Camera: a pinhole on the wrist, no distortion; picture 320 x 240 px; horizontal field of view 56.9 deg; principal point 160.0 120.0 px. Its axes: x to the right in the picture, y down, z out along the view. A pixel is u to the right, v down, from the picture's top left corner.
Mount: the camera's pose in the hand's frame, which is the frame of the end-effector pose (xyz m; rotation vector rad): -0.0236 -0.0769 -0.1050 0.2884 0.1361 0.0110
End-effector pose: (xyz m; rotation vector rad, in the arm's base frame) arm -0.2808 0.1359 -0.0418 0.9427 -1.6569 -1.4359
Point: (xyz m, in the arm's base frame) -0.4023 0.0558 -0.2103
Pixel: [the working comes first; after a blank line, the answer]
In the camera's frame: 0.1097 -0.0312 0.2288

302 80
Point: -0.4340 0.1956 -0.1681
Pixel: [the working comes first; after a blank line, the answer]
In the camera's frame: -0.0057 0.0487 0.2803

154 171
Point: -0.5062 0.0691 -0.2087
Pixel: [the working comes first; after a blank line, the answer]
In the camera's frame: 0.1326 0.0060 0.3240

281 125
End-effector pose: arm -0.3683 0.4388 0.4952 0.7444 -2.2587 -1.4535
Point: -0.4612 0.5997 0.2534
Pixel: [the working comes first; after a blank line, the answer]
In the camera's frame: -0.0527 0.0411 0.3725

118 153
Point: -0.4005 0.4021 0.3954
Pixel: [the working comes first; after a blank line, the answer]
In the camera's frame: 0.0509 0.0217 0.1450

264 164
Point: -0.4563 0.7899 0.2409
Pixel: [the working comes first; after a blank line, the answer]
In the camera's frame: -0.1869 0.1291 0.4755

44 200
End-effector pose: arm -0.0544 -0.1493 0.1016 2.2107 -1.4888 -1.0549
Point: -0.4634 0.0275 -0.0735
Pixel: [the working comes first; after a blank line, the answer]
In the camera's frame: -0.2089 0.3240 0.4445

outside the picture
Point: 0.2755 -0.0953 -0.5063
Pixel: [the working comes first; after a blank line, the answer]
In the camera's frame: 0.2368 -0.4165 0.4811

outside the picture
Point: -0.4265 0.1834 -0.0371
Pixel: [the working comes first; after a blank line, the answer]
In the camera's frame: -0.3521 0.2469 0.4209

outside the picture
